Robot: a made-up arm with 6 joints.
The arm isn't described. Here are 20 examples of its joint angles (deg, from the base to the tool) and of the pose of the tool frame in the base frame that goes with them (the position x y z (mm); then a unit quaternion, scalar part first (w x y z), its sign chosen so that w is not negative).
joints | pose
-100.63 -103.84 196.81 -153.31 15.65 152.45 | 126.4 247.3 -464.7 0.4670 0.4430 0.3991 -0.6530
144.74 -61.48 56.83 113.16 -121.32 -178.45 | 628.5 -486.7 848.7 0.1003 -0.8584 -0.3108 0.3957
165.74 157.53 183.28 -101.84 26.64 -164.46 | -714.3 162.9 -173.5 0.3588 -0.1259 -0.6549 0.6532
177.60 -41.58 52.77 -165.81 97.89 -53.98 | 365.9 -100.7 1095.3 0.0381 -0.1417 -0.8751 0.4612
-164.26 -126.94 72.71 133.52 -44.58 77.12 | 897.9 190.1 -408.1 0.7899 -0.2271 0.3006 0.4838
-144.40 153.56 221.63 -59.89 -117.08 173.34 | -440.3 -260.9 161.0 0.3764 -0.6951 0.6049 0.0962
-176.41 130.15 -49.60 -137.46 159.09 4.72 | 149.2 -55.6 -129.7 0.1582 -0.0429 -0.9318 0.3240
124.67 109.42 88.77 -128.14 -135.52 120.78 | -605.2 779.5 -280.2 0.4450 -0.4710 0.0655 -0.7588
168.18 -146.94 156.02 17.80 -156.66 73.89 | -15.4 88.8 -733.8 0.5011 0.8128 -0.1770 0.2386
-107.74 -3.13 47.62 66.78 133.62 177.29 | -110.8 -232.6 1154.7 0.9104 0.2970 0.2441 0.1530
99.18 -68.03 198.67 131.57 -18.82 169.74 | 14.9 -458.0 -200.7 0.7511 -0.2054 0.5597 0.2833
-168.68 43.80 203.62 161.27 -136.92 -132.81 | 172.6 -50.4 695.9 0.2463 0.4372 0.5281 -0.6851
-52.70 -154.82 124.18 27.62 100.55 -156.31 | -121.5 30.9 -858.8 0.2666 0.9286 -0.2370 0.1027
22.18 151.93 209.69 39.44 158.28 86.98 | 482.2 123.2 181.3 0.2707 -0.2024 0.8041 0.4891
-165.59 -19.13 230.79 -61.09 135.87 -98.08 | 409.0 149.0 162.7 0.0381 0.3876 0.5053 0.7701
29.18 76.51 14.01 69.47 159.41 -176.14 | 747.2 381.9 -172.1 0.3387 -0.4050 -0.6335 -0.5656
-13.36 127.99 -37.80 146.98 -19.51 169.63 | -84.3 95.8 -352.4 0.2337 0.1153 0.8807 -0.3955
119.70 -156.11 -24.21 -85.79 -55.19 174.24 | 260.3 -443.3 137.6 0.3565 0.3172 -0.8502 -0.2223
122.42 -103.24 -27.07 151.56 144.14 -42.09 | 161.3 -398.3 574.4 0.4148 0.3578 0.6940 -0.4672
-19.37 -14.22 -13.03 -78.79 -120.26 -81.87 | 390.8 -155.5 588.9 0.0883 0.6298 0.7710 -0.0335
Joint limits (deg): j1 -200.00..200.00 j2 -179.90..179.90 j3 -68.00..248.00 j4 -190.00..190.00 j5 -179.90..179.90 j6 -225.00..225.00
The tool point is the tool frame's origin. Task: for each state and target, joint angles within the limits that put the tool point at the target. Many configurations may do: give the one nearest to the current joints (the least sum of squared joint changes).
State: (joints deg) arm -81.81 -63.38 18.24 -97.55 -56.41 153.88
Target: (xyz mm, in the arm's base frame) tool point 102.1 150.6 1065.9
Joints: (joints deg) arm -113.45 -42.56 37.17 -112.54 -56.41 153.88
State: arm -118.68 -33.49 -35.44 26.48 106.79 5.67
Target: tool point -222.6 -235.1 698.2
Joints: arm -119.55 -25.95 -22.81 28.04 106.79 5.67
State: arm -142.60 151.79 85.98 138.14 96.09 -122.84
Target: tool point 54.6 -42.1 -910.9
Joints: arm -141.00 171.43 65.62 139.66 96.09 -122.84
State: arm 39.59 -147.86 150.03 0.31 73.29 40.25
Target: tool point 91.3 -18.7 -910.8
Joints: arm 54.35 -173.69 108.74 -14.78 73.29 40.25
